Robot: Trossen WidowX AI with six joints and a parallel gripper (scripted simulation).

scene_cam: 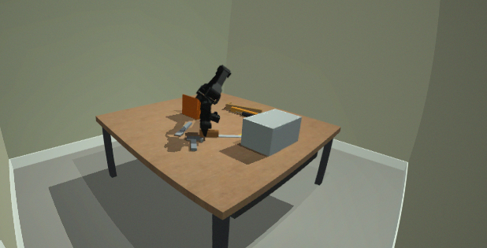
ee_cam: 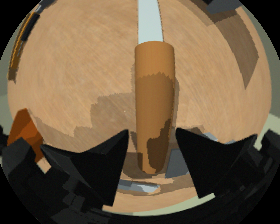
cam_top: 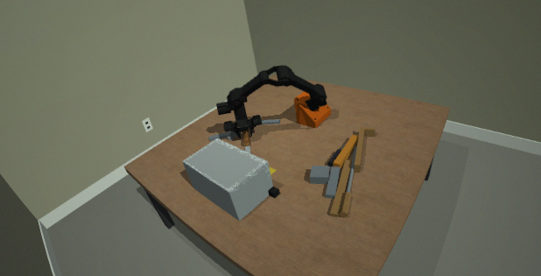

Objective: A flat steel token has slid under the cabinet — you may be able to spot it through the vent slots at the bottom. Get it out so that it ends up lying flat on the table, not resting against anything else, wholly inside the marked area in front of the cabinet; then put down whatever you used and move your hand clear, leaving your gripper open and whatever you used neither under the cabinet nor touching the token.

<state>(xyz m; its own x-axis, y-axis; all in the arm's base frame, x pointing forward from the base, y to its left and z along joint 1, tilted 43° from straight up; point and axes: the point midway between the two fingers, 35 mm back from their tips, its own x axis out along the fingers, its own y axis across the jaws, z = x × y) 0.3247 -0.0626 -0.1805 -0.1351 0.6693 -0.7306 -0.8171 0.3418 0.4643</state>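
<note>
My gripper tip is now 110 mm to the left of the grey t-piece and 40 mm short of it. The rest, counted from my gripper tip: grey block (490 mm to the left, 10 mm above); wooden stick (590 mm to the left, 10 mm behind); orange bar (490 mm to the left, 180 mm behind, 10 mm above).
</note>
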